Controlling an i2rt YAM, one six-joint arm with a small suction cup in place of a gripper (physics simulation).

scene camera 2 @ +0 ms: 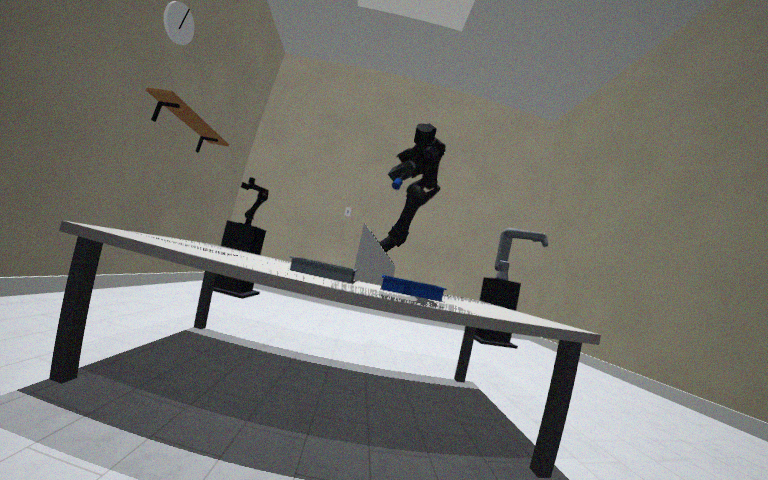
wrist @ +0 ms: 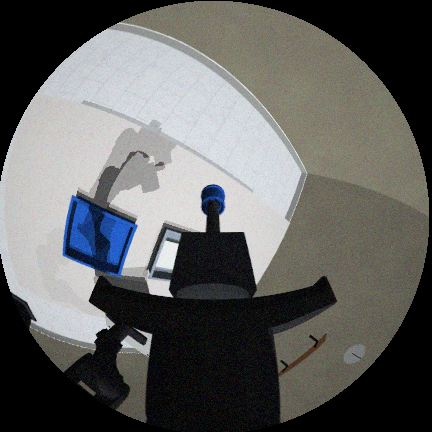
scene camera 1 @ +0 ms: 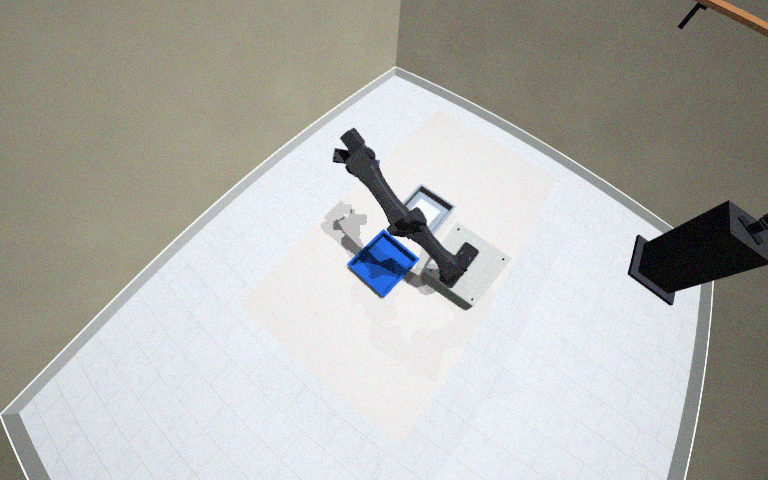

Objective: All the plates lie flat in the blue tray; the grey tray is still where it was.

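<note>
My suction cup is blue, off and bare, so the gripper is open. It hangs high above the table, with nothing under its lip. The grey tray stands near my arm's base, partly hidden by the arm in scene camera 1 and the wrist view. A white plate lies flat inside it; whether others lie beneath cannot be told. The blue tray stands beside it, with my arm's shadow across its floor and no plate visible inside.
My arm's base stands on a light grey mounting plate beside both trays. An upright grey panel rises behind the trays. A black pedestal carries a black arm away from the table; another pedestal carries a grey arm.
</note>
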